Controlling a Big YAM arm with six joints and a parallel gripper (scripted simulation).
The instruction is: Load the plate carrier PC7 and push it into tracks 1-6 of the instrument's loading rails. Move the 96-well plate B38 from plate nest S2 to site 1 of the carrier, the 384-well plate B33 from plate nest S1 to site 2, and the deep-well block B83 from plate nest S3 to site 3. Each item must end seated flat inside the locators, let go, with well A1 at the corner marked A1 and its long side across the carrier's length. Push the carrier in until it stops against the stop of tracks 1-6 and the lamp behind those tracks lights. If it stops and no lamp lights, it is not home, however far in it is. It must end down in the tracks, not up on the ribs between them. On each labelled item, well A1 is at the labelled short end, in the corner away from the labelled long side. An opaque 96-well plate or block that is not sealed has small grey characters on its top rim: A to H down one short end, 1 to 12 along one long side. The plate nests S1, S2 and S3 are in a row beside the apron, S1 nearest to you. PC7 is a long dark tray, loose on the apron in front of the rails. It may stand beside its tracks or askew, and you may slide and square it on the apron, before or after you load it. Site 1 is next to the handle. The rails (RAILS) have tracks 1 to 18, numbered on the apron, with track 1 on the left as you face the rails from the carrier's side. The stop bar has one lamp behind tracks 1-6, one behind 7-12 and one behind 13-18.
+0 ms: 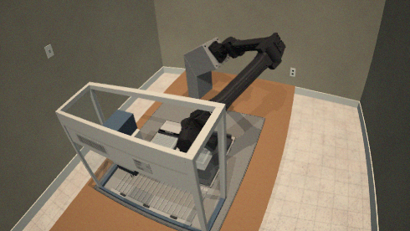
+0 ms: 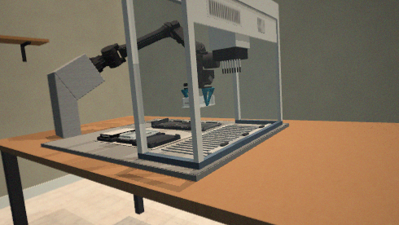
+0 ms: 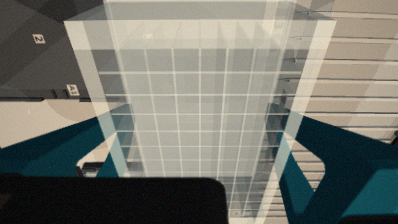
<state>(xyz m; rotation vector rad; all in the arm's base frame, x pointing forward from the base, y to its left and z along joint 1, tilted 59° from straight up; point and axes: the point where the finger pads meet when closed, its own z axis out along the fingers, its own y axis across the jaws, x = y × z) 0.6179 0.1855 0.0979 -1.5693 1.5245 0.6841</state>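
The carrier PC7 lies 100 mm behind my hand, 10 mm to the left of it and 90 mm below it. From my hand the other things lie so: plate nest S3: 20 mm ahead, 250 mm to the right, 100 mm below; deep-well block B83: right at my hand; white 96-well plate: 90 mm behind, 250 mm to the right, 90 mm below.
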